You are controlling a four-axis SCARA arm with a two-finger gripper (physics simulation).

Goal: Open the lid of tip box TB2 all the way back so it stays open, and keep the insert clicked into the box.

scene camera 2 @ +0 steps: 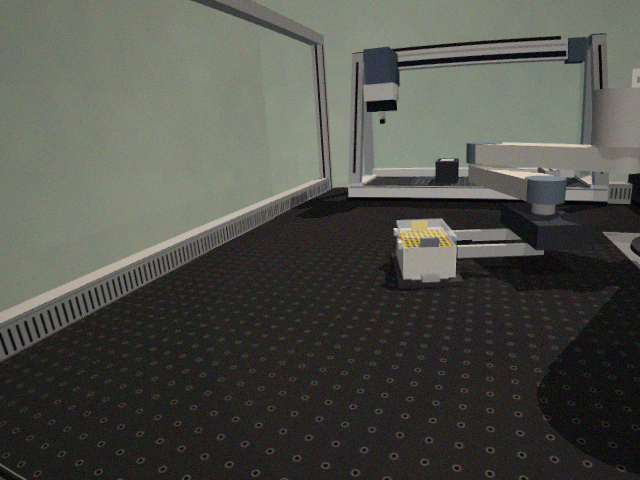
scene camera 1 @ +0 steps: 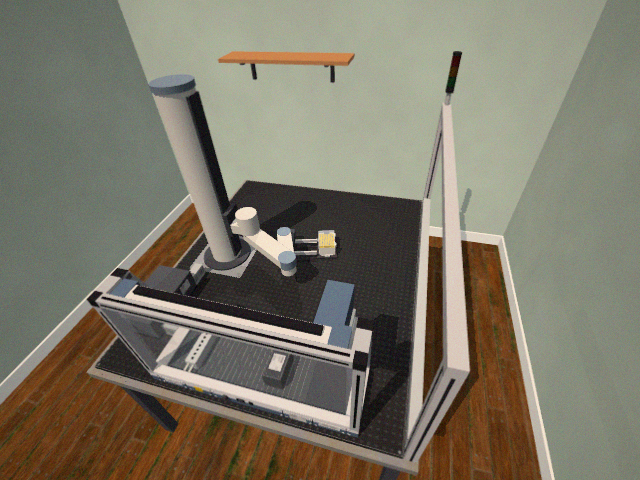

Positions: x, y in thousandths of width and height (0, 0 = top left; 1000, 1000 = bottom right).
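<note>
Gripper (scene camera 2: 705, 507), visible. Clear lid (scene camera 2: 652, 486), likewise.
</note>
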